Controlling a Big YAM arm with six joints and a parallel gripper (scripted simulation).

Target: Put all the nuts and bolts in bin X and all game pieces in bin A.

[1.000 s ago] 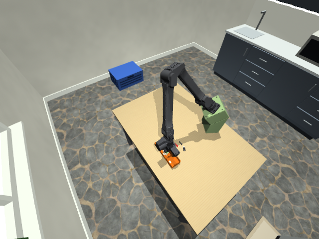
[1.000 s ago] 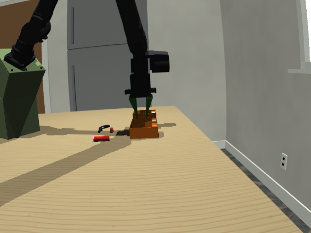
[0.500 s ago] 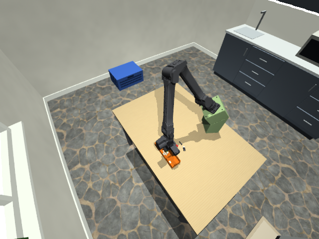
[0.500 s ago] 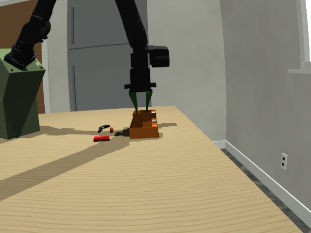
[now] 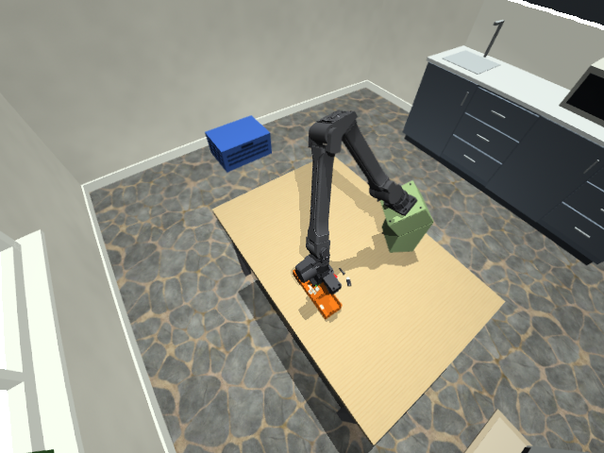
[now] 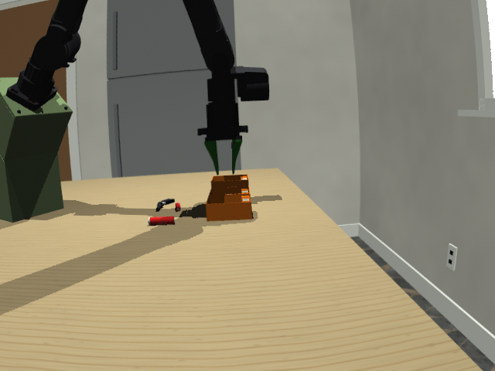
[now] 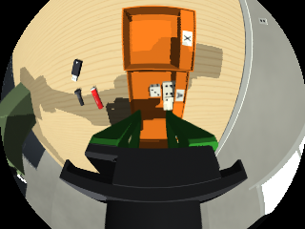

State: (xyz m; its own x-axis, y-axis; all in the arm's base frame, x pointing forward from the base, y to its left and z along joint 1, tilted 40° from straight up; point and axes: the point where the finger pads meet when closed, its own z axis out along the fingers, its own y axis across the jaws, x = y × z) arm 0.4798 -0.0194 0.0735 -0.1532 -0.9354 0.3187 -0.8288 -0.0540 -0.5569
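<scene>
The orange three-compartment bin tray is 5 cm below my hand and 1 cm ahead of it. From my hand the other things lie so: white domino 6 cm below, 3 cm ahead, 1 cm to the right; then dark bolt 15 cm behind, 7 cm below, 3 cm to the left; then white die 6 cm below, 1 cm to the left.
</scene>
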